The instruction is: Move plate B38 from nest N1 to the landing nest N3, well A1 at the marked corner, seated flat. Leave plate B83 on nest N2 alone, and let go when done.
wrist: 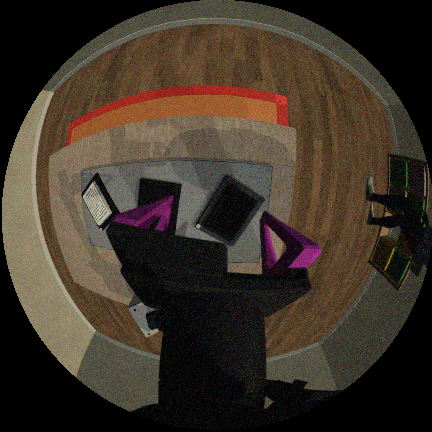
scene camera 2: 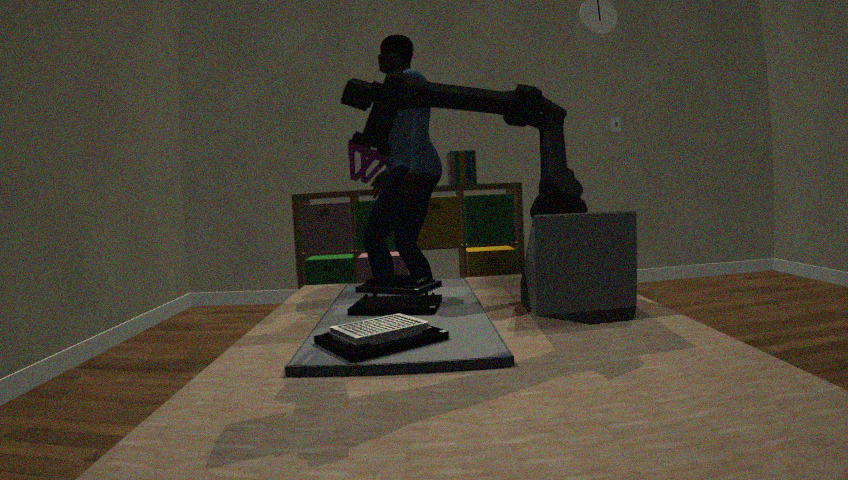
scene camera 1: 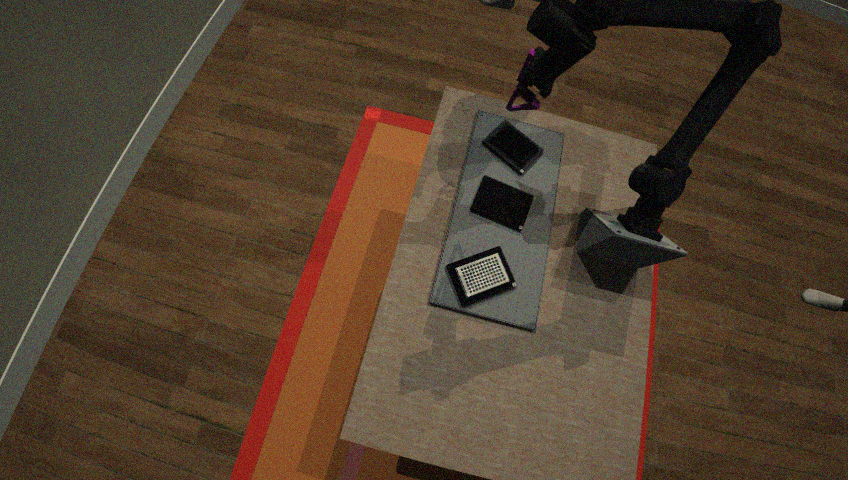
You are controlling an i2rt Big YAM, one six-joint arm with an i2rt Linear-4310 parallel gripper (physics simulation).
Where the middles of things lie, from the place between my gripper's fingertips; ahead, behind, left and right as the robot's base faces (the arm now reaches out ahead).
The black well plate (scene camera 1: 508, 139) is 70 mm behind my hand, 50 mm to the right of it and 230 mm below it. Also, from my hand: white well plate (scene camera 1: 486, 273) 100 mm behind, 390 mm to the left, 230 mm below.
